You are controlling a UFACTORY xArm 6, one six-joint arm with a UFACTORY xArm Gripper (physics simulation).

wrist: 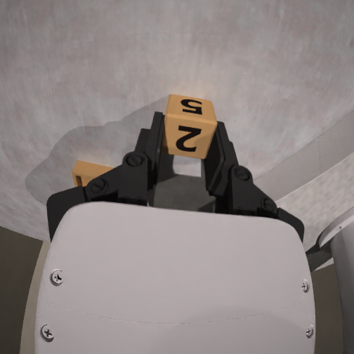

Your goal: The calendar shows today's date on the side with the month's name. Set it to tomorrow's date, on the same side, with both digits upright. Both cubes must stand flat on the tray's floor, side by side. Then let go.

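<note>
A light wooden cube (190,125) is at the upper middle of the wrist view. It shows a black 2 on the face nearer the gripper and a black 5 on the face beyond it; both digits look upside down in this view. My gripper (185,133) is shut on this cube, with one black finger against its left side and one against its right. Whether the cube touches the surface below is hard to tell. The month's name does not show in the view.
Another light wooden piece (90,173) with a dark mark or slot lies to the left, partly hidden behind the left finger; what it is cannot be told. A pale band runs across the grey surface (250,55) at the right. A rounded white part (345,250) stands at the right edge.
</note>
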